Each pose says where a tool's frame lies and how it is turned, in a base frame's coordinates. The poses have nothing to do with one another.
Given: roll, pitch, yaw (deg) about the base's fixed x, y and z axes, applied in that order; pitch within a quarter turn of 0, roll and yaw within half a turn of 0; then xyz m.
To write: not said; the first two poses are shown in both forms.
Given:
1: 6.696, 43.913, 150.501, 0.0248, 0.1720, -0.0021
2: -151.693, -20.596, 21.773, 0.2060, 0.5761, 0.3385
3: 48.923, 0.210, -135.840, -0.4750, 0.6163, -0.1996
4: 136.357, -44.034, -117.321, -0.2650, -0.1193, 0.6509
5: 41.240, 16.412, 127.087, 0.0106, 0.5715, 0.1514
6: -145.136, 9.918, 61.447, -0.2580, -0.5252, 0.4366
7: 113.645, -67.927, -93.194, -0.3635, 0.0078, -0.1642
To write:
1: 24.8, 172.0, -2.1, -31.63, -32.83, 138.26
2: 206.0, 576.1, 338.5, -146.03, 6.41, -28.98
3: -475.0, 616.3, -199.6, -39.37, -31.80, -147.57
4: -265.0, -119.3, 650.9, 165.96, -57.57, 127.97
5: 10.6, 571.5, 151.4, -38.17, 23.44, 129.09
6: -258.0, -525.2, 436.6, -169.55, -34.73, -55.05
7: -363.5, 7.8, -164.2, 115.22, -69.28, 93.39
